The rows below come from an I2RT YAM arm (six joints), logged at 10 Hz.
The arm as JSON. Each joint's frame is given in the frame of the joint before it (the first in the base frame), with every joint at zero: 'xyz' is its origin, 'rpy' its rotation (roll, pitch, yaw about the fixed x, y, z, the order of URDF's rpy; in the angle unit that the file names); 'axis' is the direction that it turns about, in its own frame. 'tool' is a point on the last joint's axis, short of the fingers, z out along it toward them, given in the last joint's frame.
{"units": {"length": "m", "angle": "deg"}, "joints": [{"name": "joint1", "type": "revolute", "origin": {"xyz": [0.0, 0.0, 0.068], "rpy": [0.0, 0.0, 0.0]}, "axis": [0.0, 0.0, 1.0]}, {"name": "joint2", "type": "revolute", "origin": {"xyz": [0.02, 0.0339, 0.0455], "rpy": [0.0, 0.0, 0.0]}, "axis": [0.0, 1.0, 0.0]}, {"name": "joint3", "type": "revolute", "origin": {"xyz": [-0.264, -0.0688, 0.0], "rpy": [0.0, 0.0, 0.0]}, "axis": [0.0, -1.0, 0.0]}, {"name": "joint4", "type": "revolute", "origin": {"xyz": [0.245, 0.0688, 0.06], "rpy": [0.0, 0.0, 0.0]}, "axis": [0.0, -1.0, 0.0]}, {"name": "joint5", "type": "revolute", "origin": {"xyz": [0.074, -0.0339, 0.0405], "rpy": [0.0, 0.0, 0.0]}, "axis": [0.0, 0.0, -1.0]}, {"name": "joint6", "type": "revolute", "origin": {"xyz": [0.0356, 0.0, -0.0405], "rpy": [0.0, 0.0, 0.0]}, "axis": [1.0, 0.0, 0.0]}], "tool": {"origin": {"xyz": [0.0, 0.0, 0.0], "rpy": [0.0, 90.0, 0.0]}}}
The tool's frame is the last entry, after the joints.
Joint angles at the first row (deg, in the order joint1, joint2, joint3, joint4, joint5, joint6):
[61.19 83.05 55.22 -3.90 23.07 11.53]
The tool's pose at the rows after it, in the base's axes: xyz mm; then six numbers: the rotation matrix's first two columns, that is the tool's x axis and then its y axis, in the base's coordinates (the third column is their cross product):
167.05 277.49 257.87 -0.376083 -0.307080 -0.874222 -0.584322 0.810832 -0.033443
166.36 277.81 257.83 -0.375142 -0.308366 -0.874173 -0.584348 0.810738 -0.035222
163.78 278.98 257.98 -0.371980 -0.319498 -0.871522 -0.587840 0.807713 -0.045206
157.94 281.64 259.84 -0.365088 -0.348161 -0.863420 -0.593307 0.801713 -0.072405
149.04 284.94 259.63 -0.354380 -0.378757 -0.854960 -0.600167 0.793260 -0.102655
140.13 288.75 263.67 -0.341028 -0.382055 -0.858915 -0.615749 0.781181 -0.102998
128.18 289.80 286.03 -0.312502 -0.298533 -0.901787 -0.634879 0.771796 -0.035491
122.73 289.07 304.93 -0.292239 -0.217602 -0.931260 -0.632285 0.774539 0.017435
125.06 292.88 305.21 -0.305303 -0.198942 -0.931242 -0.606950 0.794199 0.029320
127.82 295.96 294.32 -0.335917 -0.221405 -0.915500 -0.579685 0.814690 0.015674
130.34 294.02 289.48 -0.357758 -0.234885 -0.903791 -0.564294 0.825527 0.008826
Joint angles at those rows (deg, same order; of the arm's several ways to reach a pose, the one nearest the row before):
[61.43 83.09 55.22 -3.92 23.16 11.51]
[61.58 83.09 55.22 -3.97 23.33 11.51]
[62.13 83.09 55.40 -4.56 23.79 11.31]
[63.40 83.09 56.23 -6.59 25.08 10.85]
[65.25 83.09 56.58 -8.23 26.85 10.55]
[67.05 82.74 57.08 -8.78 27.49 10.72]
[69.10 80.07 58.04 -6.98 27.38 12.05]
[70.06 78.30 59.18 -5.26 28.16 13.15]
[70.04 79.42 60.21 -5.48 29.58 14.59]
[69.89 81.10 60.27 -7.09 30.85 16.19]
[69.36 81.38 60.14 -8.71 31.03 17.10]

